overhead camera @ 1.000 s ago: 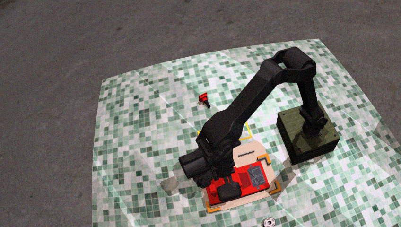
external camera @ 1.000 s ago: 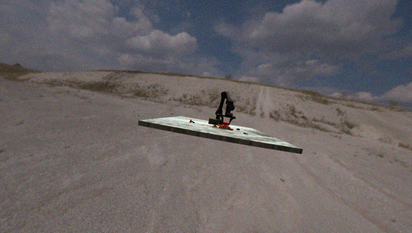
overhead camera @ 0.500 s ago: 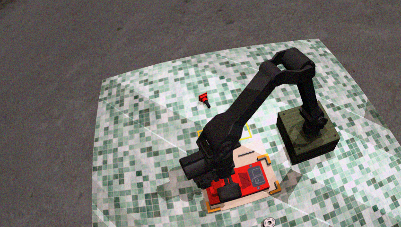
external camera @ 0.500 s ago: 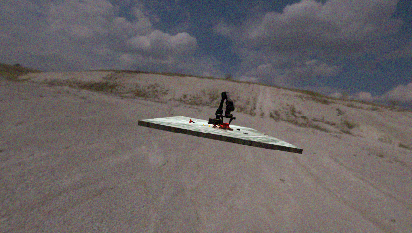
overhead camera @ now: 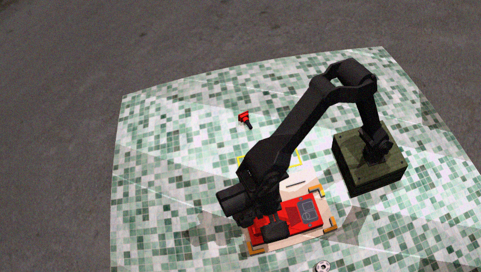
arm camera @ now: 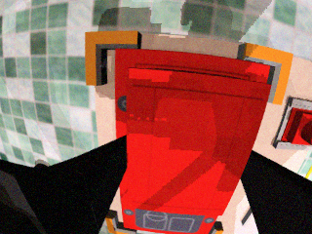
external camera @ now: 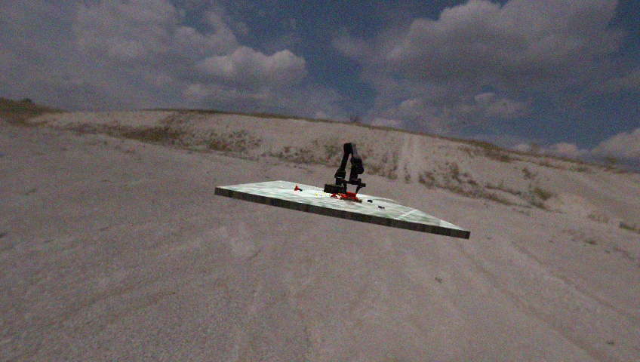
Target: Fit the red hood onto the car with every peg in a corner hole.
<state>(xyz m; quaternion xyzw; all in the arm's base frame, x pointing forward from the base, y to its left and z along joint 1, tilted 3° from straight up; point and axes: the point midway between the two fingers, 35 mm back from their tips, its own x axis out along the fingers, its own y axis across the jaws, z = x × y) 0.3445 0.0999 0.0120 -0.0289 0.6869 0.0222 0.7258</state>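
The hood is 10 mm above my gripper tip.
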